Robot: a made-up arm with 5 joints. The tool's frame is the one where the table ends. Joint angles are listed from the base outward.
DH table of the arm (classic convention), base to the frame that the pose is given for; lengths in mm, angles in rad. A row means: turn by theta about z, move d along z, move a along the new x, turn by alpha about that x. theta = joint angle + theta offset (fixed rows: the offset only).
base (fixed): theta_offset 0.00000, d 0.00, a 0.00, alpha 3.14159
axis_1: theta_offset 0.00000, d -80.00, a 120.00, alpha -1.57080
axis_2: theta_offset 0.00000, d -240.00, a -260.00, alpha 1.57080
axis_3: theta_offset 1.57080, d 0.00, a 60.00, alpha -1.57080
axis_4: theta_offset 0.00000, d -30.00, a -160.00, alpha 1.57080
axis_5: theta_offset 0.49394, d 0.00, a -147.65, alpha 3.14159
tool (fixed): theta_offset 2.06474, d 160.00, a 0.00, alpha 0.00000
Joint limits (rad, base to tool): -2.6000..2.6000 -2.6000..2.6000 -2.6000..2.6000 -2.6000..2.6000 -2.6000..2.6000
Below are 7 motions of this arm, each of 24 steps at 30 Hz.
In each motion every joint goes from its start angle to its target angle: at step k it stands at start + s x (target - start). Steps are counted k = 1, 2, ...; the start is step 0. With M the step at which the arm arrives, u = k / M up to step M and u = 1 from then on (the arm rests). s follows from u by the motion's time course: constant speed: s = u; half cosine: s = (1 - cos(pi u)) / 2; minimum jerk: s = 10 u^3 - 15 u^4 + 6 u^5.
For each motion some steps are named. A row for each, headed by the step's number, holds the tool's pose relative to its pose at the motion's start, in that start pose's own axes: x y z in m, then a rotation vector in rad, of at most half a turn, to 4 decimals.
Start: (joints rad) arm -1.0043 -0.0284 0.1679 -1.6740 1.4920
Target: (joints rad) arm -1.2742 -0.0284 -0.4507 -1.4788 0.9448
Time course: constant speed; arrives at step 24
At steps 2, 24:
2: -0.0067 0.0148 -0.0107 -0.0750 -0.0093 0.0386
24: -0.0848 0.0596 -0.1949 -0.9111 0.1303 0.5025

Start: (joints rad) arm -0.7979 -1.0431 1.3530 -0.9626 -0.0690
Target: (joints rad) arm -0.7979 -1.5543 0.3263 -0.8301 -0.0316
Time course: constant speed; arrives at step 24
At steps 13, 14, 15, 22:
13: 0.0183 0.1244 -0.1167 -0.2851 0.5404 0.2058
14: 0.0174 0.1318 -0.1266 -0.3044 0.5841 0.2182
15: 0.0163 0.1389 -0.1365 -0.3232 0.6280 0.2302
22: 0.0007 0.1806 -0.2035 -0.4383 0.9431 0.3007

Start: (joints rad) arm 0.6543 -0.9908 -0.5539 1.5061 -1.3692
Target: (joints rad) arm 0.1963 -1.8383 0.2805 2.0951 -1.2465
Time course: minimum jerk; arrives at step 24
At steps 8, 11, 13, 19, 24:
8: -0.0331 0.0375 -0.0109 0.1015 0.1438 0.1711
11: -0.0760 0.0744 -0.0265 0.1787 0.3270 0.3644
13: -0.1158 0.0983 -0.0384 0.2169 0.4815 0.5163
19: -0.2358 0.1270 -0.0534 0.2428 0.8849 0.8921
24: -0.2607 0.1261 -0.0525 0.2383 0.9627 0.9634

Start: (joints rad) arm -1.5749 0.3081 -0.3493 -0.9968 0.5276
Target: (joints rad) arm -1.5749 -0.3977 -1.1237 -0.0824 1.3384
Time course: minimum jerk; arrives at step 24
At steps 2, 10, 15, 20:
2: 0.0010 0.0013 -0.0011 -0.0055 0.0027 -0.0048
10: 0.0457 0.0642 -0.0790 -0.3711 0.1469 -0.2602
15: 0.0481 0.0977 -0.1358 -0.7189 0.2143 -0.3867
20: 0.0368 0.1132 -0.1436 -0.8735 0.2087 -0.3967

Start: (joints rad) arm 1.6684 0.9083 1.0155 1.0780 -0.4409
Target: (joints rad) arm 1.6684 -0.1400 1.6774 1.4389 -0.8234
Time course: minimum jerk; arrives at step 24
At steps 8, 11, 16, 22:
8: -0.0172 -0.0198 -0.0547 -0.1611 0.2756 0.1112
11: -0.0485 -0.0542 -0.1040 -0.3213 0.5613 0.2089
16: -0.1237 -0.1472 -0.1528 -0.5868 1.0709 0.3241
22: -0.1675 -0.2120 -0.1513 -0.7256 1.3600 0.3464

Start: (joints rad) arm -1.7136 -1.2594 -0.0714 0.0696 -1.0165
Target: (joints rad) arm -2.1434 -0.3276 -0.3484 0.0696 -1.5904
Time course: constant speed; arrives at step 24
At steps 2, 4, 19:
2: -0.0110 0.0239 -0.0418 -0.0865 -0.0044 0.0779
4: -0.0238 0.0438 -0.0858 -0.1731 -0.0037 0.1582
19: -0.1614 0.0445 -0.4325 -0.8115 0.1569 0.8077

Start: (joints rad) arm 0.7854 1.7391 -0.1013 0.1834 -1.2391
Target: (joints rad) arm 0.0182 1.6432 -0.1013 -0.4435 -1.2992
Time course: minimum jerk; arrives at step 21
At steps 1, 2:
1: -0.0001 -0.0001 0.0006 0.0005 -0.0013 -0.0001
2: -0.0008 -0.0008 0.0041 0.0037 -0.0097 -0.0005

